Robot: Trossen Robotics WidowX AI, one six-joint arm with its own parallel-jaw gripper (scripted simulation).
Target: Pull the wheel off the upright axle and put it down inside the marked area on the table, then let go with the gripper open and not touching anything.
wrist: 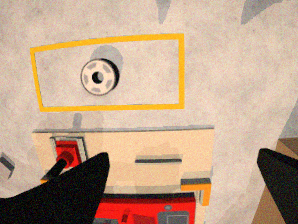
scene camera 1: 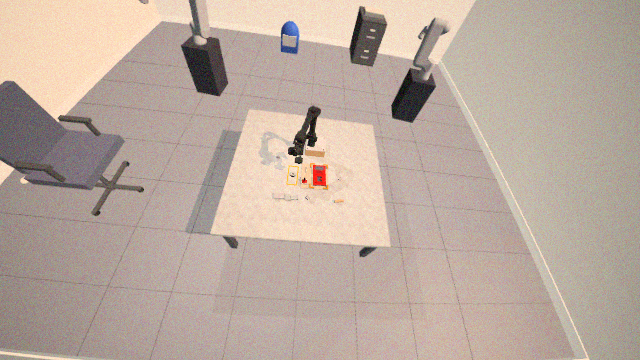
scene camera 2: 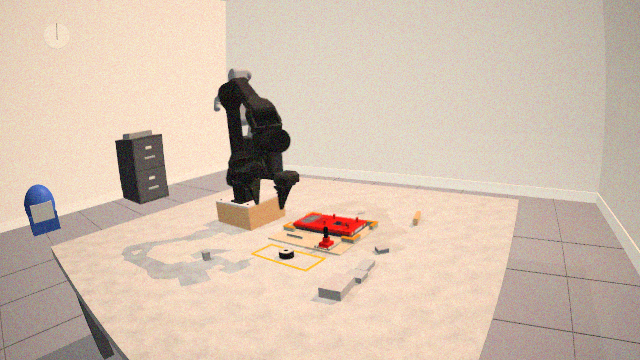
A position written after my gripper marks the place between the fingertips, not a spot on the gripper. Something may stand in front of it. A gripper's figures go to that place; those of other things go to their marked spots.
My gripper [wrist: 185, 159]: 10 cm from the lens. A wheel [wrist: 109, 70] is 19 cm from the lens.
